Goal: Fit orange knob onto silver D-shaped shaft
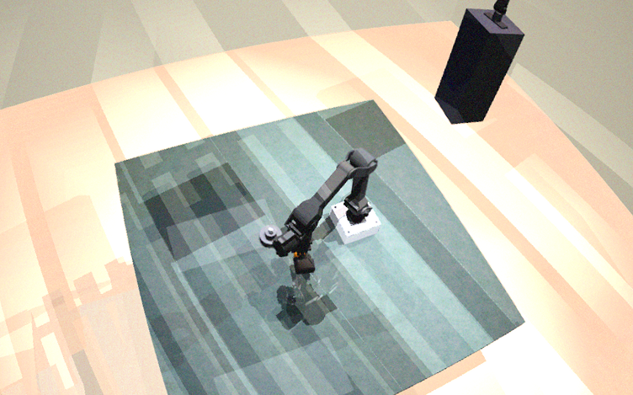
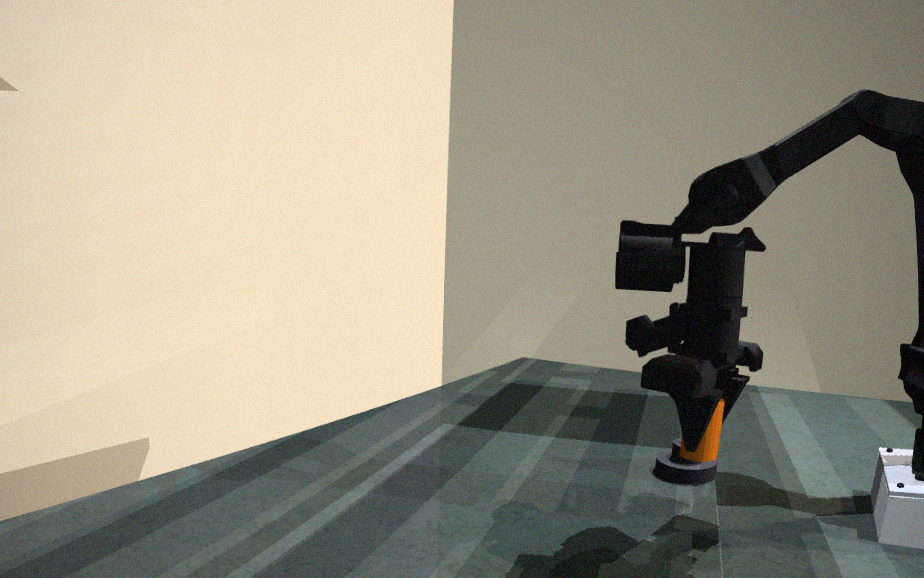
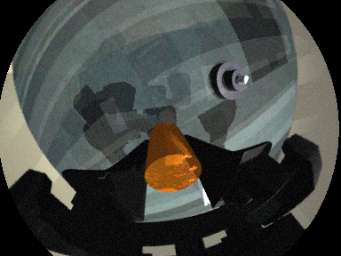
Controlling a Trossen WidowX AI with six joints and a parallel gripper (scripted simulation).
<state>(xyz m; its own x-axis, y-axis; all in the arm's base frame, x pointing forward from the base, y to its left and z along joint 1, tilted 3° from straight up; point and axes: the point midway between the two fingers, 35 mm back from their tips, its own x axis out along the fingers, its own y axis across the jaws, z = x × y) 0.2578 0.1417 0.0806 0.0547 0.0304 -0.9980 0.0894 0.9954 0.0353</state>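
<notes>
The dark round pedestal is 60 mm ahead of my gripper tip, 160 mm to the right of it and 70 mm below it. Round my gripper tip: orange knob: 30 mm above.
</notes>
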